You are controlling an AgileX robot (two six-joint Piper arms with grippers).
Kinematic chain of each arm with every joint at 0, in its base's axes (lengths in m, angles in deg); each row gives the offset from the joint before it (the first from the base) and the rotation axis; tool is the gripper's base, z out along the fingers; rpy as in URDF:
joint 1: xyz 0 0 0.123 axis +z
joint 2: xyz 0 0 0 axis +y
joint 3: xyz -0.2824 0 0.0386 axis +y
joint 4: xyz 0.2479 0 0.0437 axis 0.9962 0 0.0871
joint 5: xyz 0 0 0 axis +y
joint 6: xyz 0.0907 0 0.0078 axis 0.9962 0 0.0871
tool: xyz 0 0 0 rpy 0 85 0
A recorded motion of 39 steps. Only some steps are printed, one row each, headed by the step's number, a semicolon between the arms.
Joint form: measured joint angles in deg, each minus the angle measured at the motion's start. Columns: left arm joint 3, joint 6, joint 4, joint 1, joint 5, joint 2; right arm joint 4, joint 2, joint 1, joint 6, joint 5, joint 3.
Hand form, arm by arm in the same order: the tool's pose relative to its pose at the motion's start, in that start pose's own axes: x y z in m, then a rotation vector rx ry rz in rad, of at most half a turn. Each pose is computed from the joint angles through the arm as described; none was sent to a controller.
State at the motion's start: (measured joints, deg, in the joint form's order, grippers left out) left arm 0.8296 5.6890 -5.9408 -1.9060 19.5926 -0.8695; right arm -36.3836 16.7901 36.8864 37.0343 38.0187 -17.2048
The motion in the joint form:
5: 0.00 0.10 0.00 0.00 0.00 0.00; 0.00 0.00 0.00 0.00 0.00 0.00
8: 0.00 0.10 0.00 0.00 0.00 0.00; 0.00 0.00 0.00 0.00 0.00 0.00
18: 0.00 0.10 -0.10 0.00 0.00 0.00; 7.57 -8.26 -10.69 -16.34 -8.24 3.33
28: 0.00 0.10 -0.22 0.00 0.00 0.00; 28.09 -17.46 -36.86 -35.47 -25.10 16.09
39: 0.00 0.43 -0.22 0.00 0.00 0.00; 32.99 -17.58 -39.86 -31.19 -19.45 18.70
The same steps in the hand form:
5: 0.0000 0.0000 0.0000 0.0000 0.0000 0.0017; 0.0000 0.0000 0.0000 0.0000 0.0000 0.0000
8: 0.0000 0.0000 0.0000 0.0000 0.0000 0.0017; 0.0000 0.0000 0.0000 0.0000 0.0000 0.0000
18: 0.0000 -0.0001 0.0000 0.0006 -0.0001 0.0001; 0.0099 -0.0037 -0.0114 0.0391 -0.1537 -0.0837
28: 0.0000 -0.0001 0.0000 0.0013 -0.0001 -0.0019; 0.0531 -0.0071 0.0023 0.2814 -0.3020 0.0152
39: 0.0000 -0.0001 0.0000 0.0013 -0.0001 0.0039; 0.0755 -0.0071 0.0117 0.2863 -0.1800 0.2026

